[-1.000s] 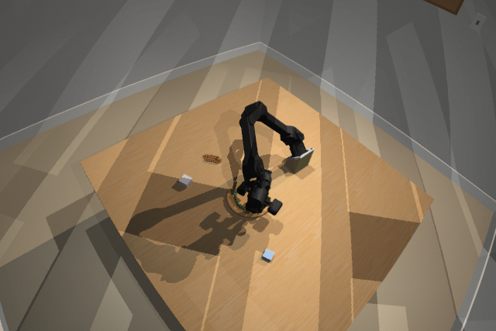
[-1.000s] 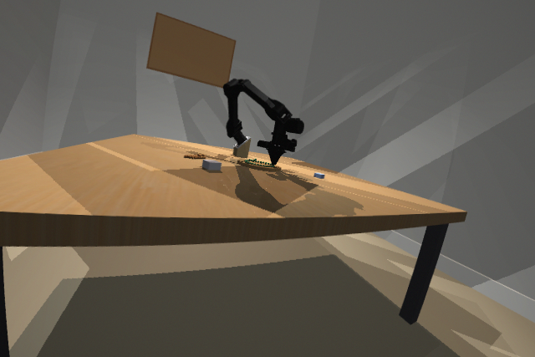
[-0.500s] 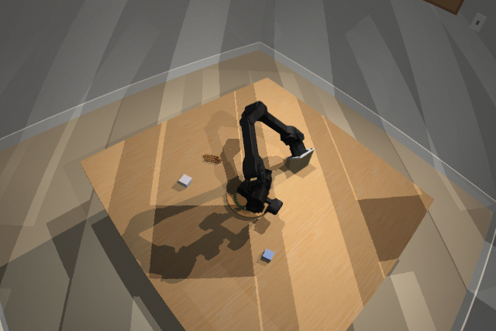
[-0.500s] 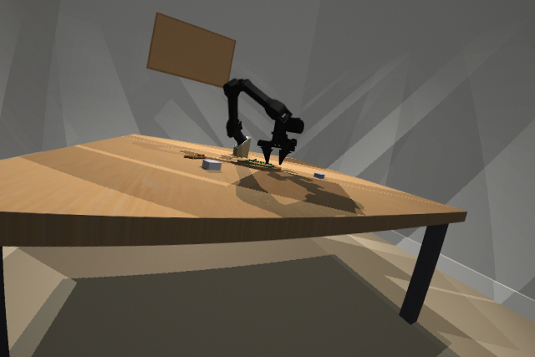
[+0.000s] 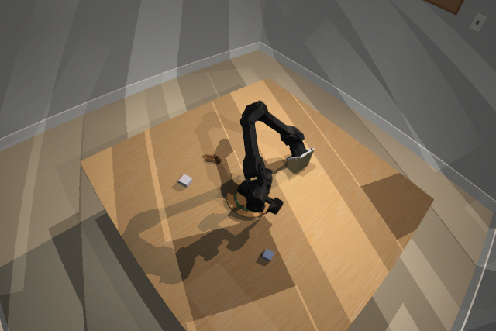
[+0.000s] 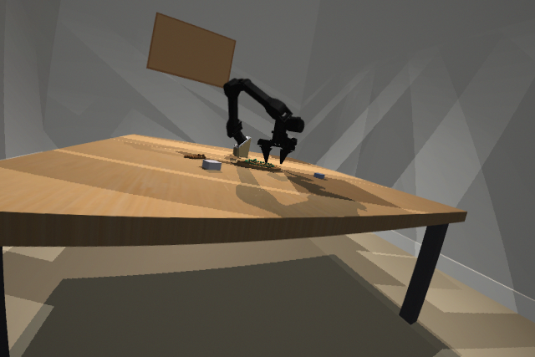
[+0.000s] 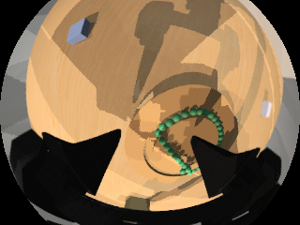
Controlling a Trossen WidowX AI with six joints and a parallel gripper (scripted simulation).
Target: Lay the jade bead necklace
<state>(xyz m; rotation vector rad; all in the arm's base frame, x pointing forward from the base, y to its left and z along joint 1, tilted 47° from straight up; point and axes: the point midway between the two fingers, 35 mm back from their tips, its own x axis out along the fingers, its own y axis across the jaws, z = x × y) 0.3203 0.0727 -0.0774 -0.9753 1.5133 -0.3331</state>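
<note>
My gripper tip is 60 mm to the left of the round wooden bead board, 10 mm past it and 10 mm above it. From my gripper tip the other things lie so: blue block (200 mm to the left, 90 mm ahead, 10 mm below); then pale grey block (280 mm to the right, 200 mm ahead, 10 mm below).
</note>
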